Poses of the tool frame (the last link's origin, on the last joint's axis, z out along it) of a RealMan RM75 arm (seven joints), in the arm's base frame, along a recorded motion.
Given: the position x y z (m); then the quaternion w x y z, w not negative.
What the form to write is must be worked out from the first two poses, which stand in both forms.
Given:
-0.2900, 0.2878, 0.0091, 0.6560, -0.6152, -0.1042, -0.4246
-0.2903, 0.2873, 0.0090, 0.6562, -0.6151, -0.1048, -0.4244
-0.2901, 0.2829, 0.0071, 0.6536, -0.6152, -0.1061, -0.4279
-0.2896, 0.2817, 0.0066, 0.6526, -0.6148, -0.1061, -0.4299
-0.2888, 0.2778, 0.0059, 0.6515, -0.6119, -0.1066, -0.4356
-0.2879, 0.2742, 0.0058, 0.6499, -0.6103, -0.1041, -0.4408
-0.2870, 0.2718, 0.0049, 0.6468, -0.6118, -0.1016, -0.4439
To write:
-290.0, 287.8, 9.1, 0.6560, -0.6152, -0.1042, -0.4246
-290.3, 287.3, 9.0, 0.6562, -0.6151, -0.1048, -0.4244
-290.1, 282.9, 7.1, 0.6536, -0.6152, -0.1061, -0.4279
-289.6, 281.7, 6.6, 0.6526, -0.6148, -0.1061, -0.4299
-288.8, 277.8, 5.9, 0.6515, -0.6119, -0.1066, -0.4356
-287.9, 274.2, 5.8, 0.6499, -0.6103, -0.1041, -0.4408
-287.0, 271.8, 4.9, 0.6468, -0.6118, -0.1016, -0.4439

